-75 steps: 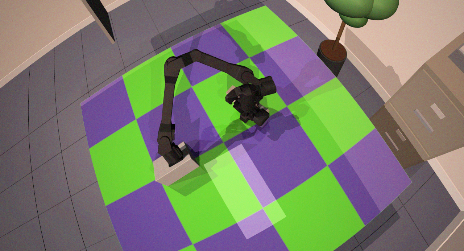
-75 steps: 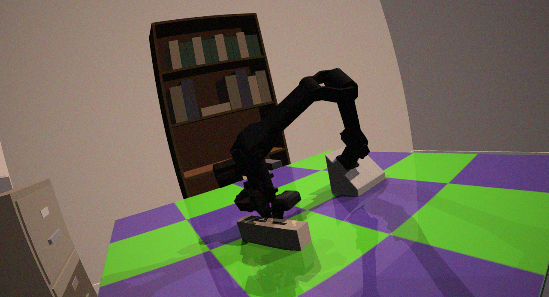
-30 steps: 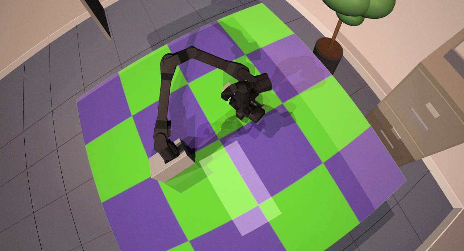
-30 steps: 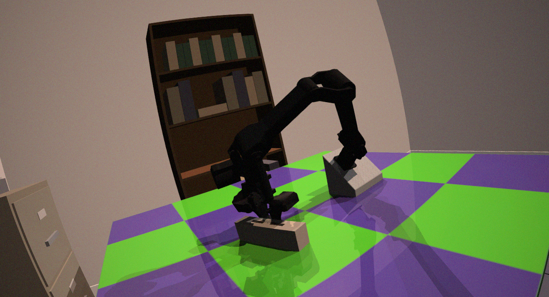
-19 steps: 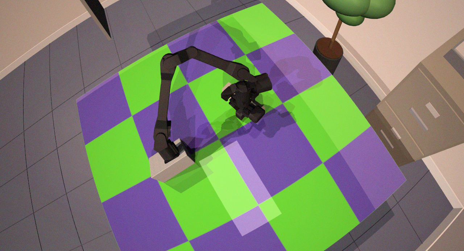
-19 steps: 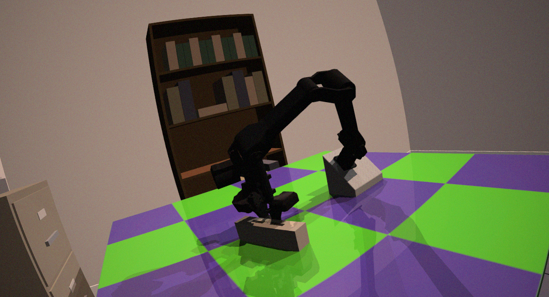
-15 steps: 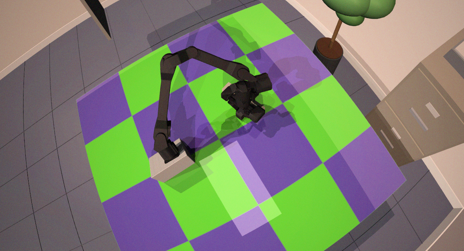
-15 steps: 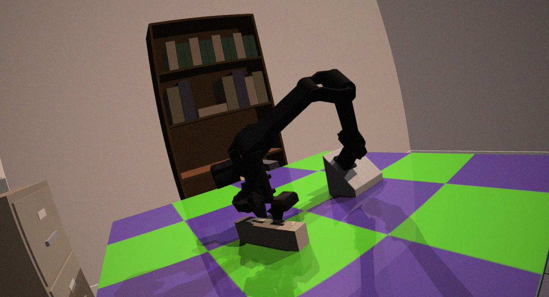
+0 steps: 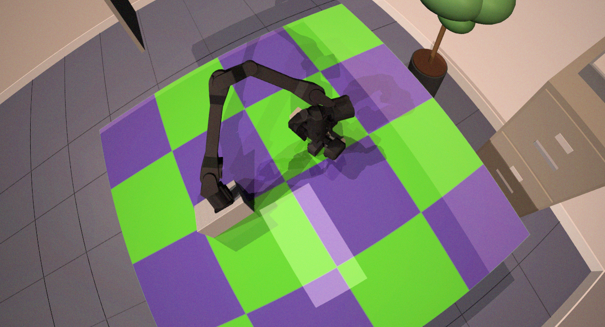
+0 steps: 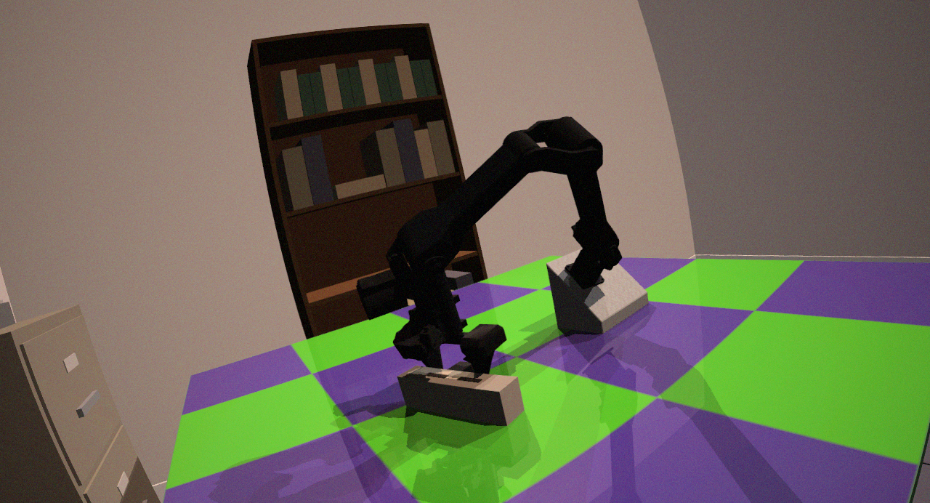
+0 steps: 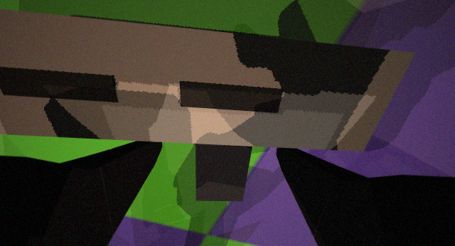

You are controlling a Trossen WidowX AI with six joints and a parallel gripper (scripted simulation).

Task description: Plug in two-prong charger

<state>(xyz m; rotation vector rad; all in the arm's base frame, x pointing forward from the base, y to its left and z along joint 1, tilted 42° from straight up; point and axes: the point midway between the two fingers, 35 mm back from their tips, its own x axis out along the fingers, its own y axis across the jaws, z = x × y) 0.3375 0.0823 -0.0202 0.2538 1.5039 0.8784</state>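
Now: gripper tip 2 cm short of the two-prong charger, 1 cm to the right of it and 1 cm below it.
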